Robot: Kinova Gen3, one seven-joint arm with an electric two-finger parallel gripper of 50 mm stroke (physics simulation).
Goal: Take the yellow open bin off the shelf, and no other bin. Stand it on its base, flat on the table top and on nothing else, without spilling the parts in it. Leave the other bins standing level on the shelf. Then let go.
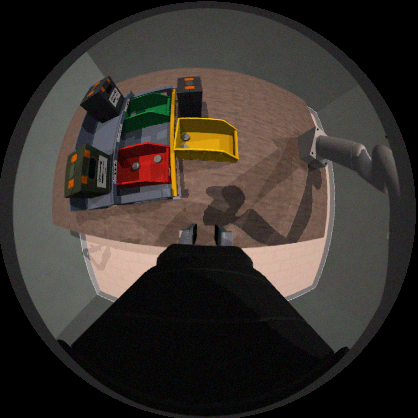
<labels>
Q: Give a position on a yellow open bin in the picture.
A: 214,139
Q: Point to a green bin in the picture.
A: At 152,108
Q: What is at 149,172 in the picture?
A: A red bin.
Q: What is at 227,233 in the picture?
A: The gripper.
</labels>
